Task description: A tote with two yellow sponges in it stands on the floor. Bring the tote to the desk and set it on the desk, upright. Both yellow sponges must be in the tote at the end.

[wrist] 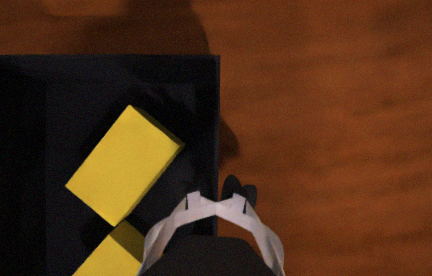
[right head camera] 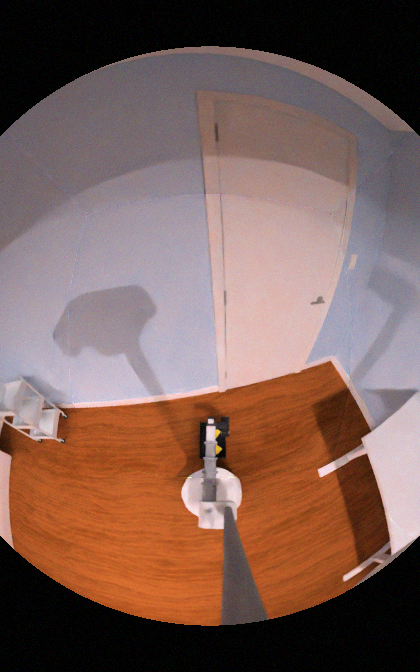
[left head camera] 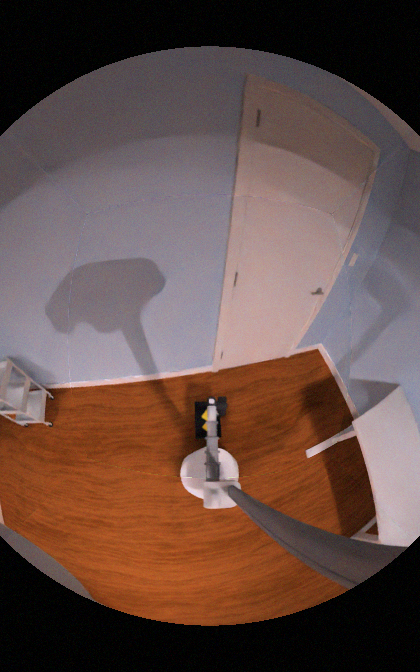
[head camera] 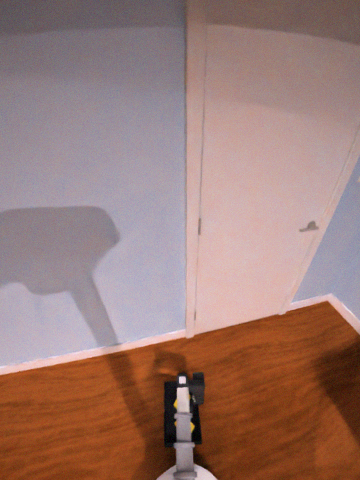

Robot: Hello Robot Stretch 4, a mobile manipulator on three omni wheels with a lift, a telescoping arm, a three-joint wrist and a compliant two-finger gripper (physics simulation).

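Places are measured from the robot's base along level axes (x up, y left, z back), in metres.
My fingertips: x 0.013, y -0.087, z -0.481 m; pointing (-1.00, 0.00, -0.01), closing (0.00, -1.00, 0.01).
Behind a point stands the place of what it marks.
The black tote [head camera: 168, 436] @(x -0.025, y 0.088, z -0.331 m) [left head camera: 198, 427] [right head camera: 203, 448] [wrist: 100, 64] @(x 0.054, y 0.013, z -0.586 m) stands upright on the wooden floor in front of my base, partly hidden under my arm. Two yellow sponges lie in it: one sponge [wrist: 124, 165] @(x 0.020, y 0.001, z -0.500 m) is whole in the wrist view, and the other sponge [wrist: 110, 255] @(x 0.020, y 0.011, z -0.412 m) is cut off by the lower edge. My gripper [wrist: 216, 189] @(x 0.013, y -0.087, z -0.481 m) is closed on the tote's right side wall, one fingertip inside the tote and one outside. In the head views, the wrist and arm hide the fingers. A white desk [left head camera: 390, 450] [right head camera: 400, 470] stands to the right.
A white wheeled cart [left head camera: 34, 406] [right head camera: 48, 423] stands at the left by the wall. A closed door [head camera: 265, 175] @(x 1.220, y -0.407, z -1.010 m) [left head camera: 280, 260] [right head camera: 275, 260] is beyond the tote. A desk leg [left head camera: 325, 445] [right head camera: 340, 462] reaches toward my side along the floor.
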